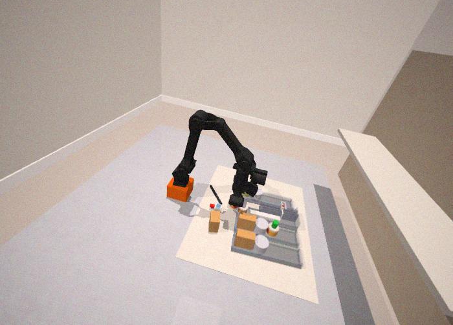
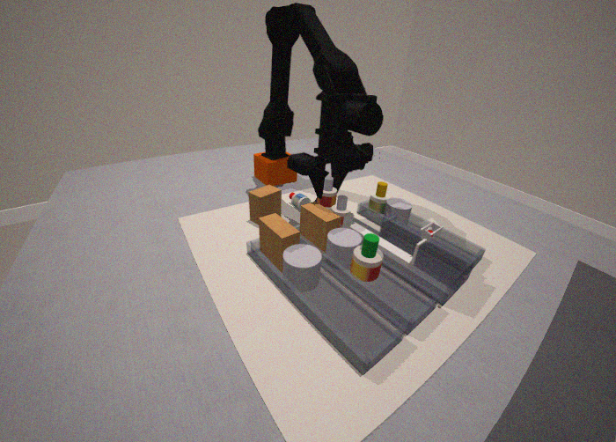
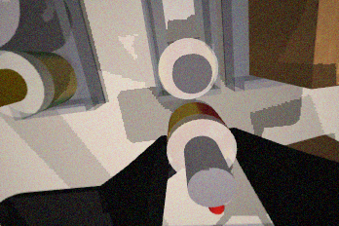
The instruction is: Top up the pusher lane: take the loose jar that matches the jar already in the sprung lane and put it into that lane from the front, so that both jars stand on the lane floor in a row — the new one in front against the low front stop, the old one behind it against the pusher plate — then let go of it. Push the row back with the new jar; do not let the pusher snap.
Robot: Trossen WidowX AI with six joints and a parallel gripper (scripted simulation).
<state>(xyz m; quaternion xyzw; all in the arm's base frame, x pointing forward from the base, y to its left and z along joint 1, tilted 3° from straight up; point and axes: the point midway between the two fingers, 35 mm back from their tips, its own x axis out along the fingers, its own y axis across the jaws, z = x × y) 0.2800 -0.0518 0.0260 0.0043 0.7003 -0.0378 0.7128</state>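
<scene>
My gripper tip is 60 mm short of the yellow-capped jar, 120 mm to the right of it and 10 mm above it. The rest, counted from my gripper tip: narrow lane 200 mm ahead, 10 mm to the left, 40 mm below; brown box 80 mm behind, 110 mm to the right, 20 mm below; dark stick 100 mm behind, 80 mm to the left, 50 mm below.
</scene>
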